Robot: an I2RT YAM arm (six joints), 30 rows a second.
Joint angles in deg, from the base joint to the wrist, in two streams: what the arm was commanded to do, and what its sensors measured. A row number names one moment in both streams.
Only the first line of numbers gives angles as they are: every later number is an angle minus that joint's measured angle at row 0.
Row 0, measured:
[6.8, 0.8, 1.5, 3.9, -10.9, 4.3]
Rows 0 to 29, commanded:
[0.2, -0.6, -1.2, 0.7, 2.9, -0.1]
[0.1, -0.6, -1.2, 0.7, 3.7, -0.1]
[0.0, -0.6, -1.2, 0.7, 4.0, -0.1]
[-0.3, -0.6, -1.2, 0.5, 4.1, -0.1]
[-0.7, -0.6, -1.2, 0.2, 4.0, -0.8]
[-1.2, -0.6, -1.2, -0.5, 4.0, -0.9]
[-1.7, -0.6, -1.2, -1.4, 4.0, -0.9]
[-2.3, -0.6, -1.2, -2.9, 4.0, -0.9]
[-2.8, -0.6, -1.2, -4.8, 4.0, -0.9]
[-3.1, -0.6, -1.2, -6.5, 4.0, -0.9]
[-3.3, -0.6, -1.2, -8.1, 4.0, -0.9]
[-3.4, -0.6, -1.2, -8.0, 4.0, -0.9]
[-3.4, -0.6, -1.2, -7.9, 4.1, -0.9]
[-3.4, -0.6, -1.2, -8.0, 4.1, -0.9]
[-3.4, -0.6, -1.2, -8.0, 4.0, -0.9]
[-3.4, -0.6, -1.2, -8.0, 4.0, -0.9]
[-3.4, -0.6, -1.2, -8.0, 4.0, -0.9]
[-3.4, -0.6, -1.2, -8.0, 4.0, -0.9]
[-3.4, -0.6, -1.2, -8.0, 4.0, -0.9]
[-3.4, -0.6, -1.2, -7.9, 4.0, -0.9]
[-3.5, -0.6, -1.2, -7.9, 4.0, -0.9]
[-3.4, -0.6, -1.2, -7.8, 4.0, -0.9]
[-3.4, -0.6, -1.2, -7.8, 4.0, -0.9]
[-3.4, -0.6, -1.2, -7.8, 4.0, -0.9]
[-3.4, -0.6, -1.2, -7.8, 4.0, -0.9]
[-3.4, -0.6, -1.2, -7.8, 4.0, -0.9]
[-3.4, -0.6, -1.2, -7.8, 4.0, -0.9]
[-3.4, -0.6, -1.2, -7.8, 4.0, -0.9]
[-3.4, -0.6, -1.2, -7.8, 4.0, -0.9]
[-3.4, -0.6, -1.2, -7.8, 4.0, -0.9]
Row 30, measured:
[-3.0, -0.1, -0.8, -7.5, 3.5, -0.5]
